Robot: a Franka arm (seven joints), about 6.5 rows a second.
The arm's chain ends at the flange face. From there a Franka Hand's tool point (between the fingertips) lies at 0.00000 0.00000 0.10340 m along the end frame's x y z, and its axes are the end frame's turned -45 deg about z.
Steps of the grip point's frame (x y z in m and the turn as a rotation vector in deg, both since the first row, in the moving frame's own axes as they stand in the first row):
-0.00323 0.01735 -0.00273 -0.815 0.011 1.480
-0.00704 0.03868 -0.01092 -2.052 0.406 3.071
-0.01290 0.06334 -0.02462 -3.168 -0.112 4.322
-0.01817 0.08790 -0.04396 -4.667 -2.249 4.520
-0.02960 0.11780 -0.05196 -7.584 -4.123 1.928
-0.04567 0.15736 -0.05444 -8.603 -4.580 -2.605
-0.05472 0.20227 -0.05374 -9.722 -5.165 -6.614
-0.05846 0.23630 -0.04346 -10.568 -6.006 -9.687
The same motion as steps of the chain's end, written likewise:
0.00894 0.01351 -0.00272 -0.569 0.584 1.480
0.01929 0.03015 -0.01085 -1.164 1.738 3.071
0.03193 0.04958 -0.02446 -2.319 2.161 4.322
0.04658 0.06608 -0.04354 -4.890 1.710 4.520
0.05822 0.08927 -0.05079 -8.278 2.447 1.928
0.07349 0.12694 -0.05295 -9.322 2.845 -2.605
0.09748 0.16322 -0.05184 -10.527 3.222 -6.614
0.11822 0.18802 -0.04115 -11.720 3.226 -9.687

